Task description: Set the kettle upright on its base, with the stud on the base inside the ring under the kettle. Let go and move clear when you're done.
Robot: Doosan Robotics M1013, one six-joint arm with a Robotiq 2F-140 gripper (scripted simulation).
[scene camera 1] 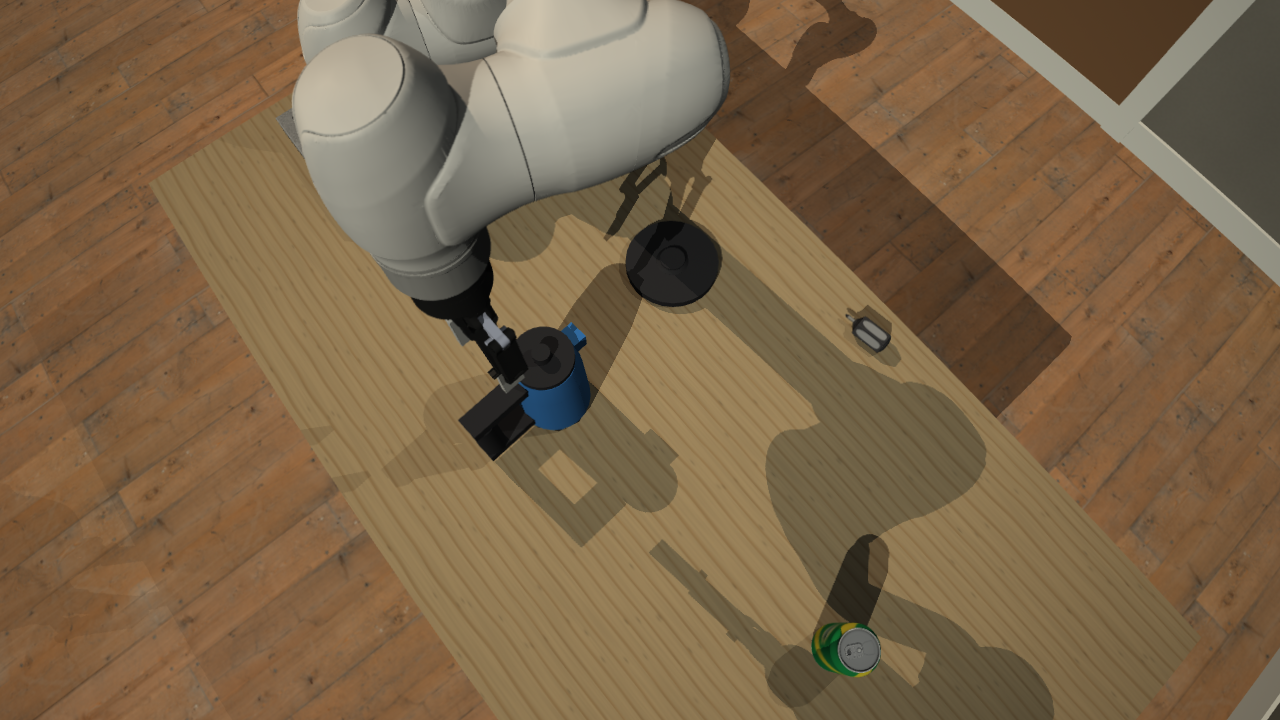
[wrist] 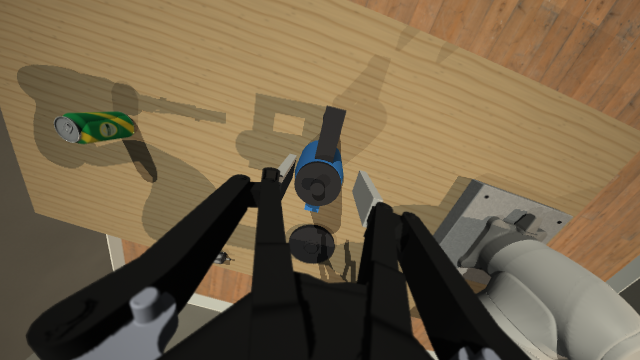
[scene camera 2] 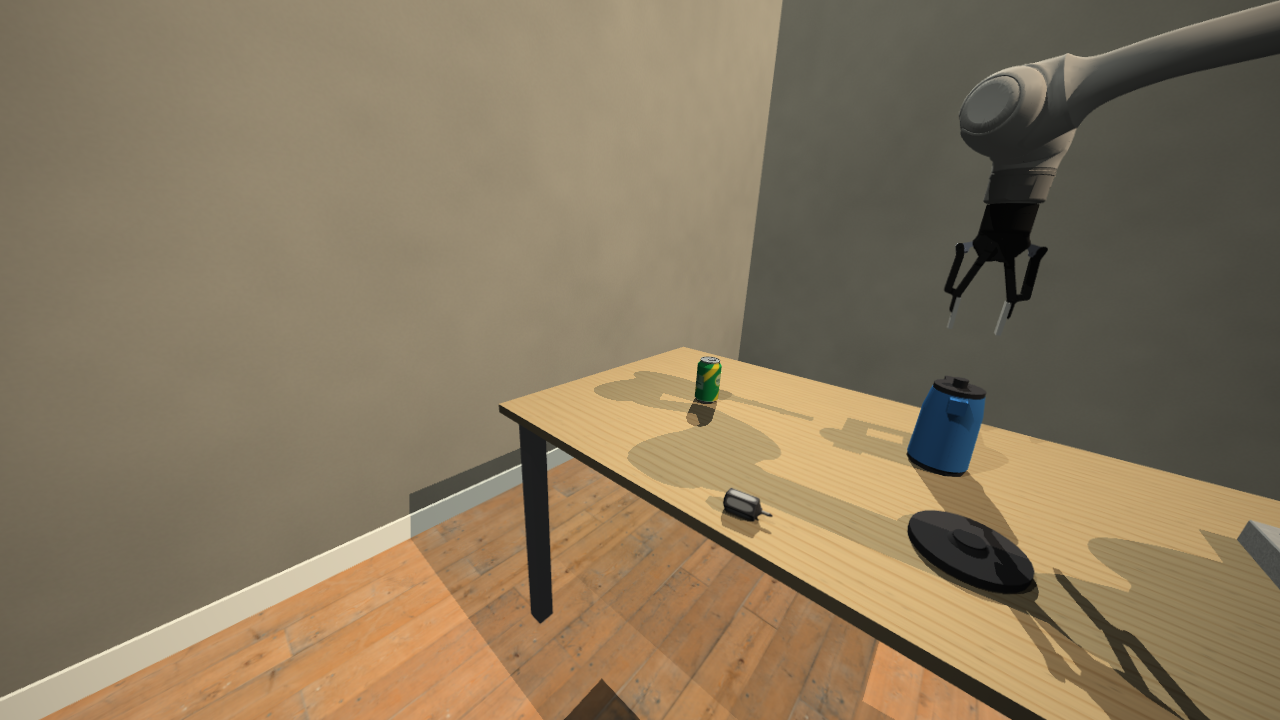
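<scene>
A round black base shows in scene camera 1 (670, 263), and the wrist view and scene camera 2 have the base as well. On the round black base, (wrist: 314, 239) and (scene camera 2: 967, 530) are the same spot. There's also a blue kettle, showing in scene camera 1, in the wrist view and in scene camera 2 (941, 443). On the blue kettle, (scene camera 1: 555, 393) and (wrist: 298, 167) are the same spot. As for the gripper, it shows in scene camera 1 (491, 359), in scene camera 2 (972, 331) and in the wrist view (325, 174).
</scene>
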